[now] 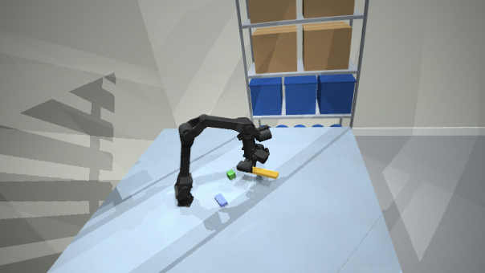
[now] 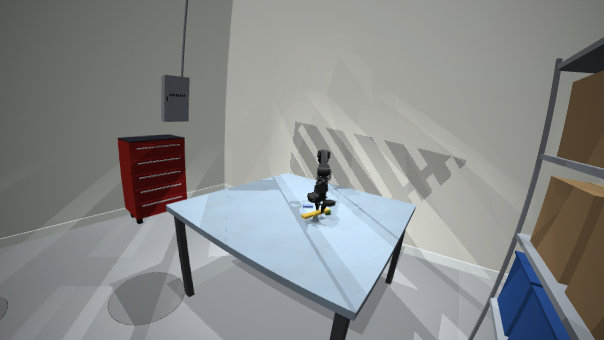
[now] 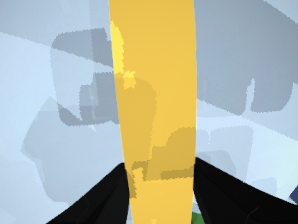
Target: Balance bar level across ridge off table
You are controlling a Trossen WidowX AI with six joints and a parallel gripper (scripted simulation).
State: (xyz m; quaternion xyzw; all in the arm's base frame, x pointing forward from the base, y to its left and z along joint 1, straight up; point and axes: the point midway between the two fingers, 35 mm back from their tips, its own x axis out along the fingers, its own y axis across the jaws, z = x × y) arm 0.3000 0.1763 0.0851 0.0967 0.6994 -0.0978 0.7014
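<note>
Right now the yellow bar is 30 mm ahead of my gripper tip and 10 mm to the right of it. The rest, counted from my gripper tip: green cube (110 mm behind, 30 mm below); flat blue block (160 mm to the right, 130 mm behind, 40 mm below).
</note>
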